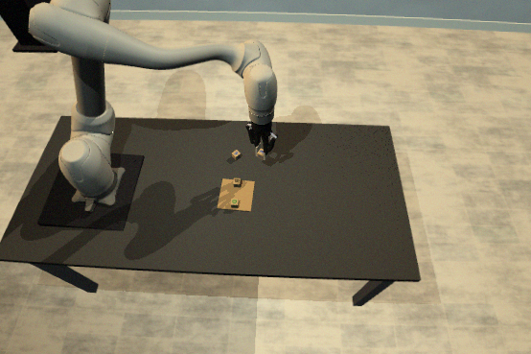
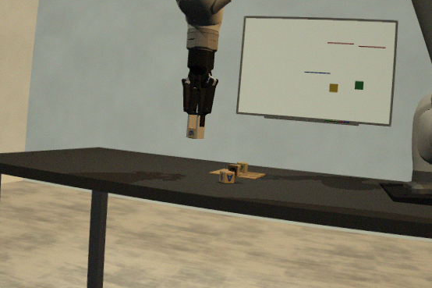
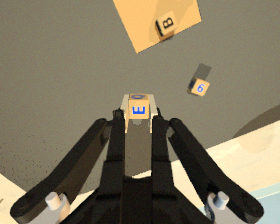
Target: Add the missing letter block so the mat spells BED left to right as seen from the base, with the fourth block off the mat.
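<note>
Right now my hand is 140 mm above the tan mat, 130 mm to the left of it and 100 mm past it. From my hand the other things lie so: letter block (120 mm below, 120 mm behind, 60 mm to the left); then blue E block (20 mm below); then black B block (120 mm below, 100 mm behind, 80 mm to the right).
</note>
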